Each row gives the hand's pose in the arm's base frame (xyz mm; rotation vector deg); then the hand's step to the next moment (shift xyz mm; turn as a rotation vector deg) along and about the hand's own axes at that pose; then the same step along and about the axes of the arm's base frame.
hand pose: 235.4 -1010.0 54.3 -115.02 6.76 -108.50
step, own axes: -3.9 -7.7 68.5 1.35 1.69 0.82
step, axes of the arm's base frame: 65.1 22.9 -2.7 1.25 -1.81 0.71
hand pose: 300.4 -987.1 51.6 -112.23 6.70 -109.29
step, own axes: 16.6 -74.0 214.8 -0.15 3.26 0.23
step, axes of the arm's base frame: 194.4 110.5 43.6 0.92 -2.88 -1.24
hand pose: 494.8 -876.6 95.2 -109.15 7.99 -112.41
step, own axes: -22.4 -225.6 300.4 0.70 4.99 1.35
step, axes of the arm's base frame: 245.2 275.2 76.2 2.39 -4.54 -0.97
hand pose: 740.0 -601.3 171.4 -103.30 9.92 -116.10
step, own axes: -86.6 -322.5 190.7 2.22 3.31 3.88
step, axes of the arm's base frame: 118.6 359.7 66.5 4.36 -3.15 1.42
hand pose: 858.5 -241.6 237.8 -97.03 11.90 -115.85
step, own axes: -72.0 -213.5 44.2 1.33 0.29 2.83
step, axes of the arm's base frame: -7.3 226.8 35.2 2.64 -0.32 1.67
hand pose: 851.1 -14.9 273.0 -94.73 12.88 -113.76
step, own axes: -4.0 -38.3 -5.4 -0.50 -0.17 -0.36
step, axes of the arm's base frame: -16.1 33.0 12.7 -0.34 0.32 -0.44
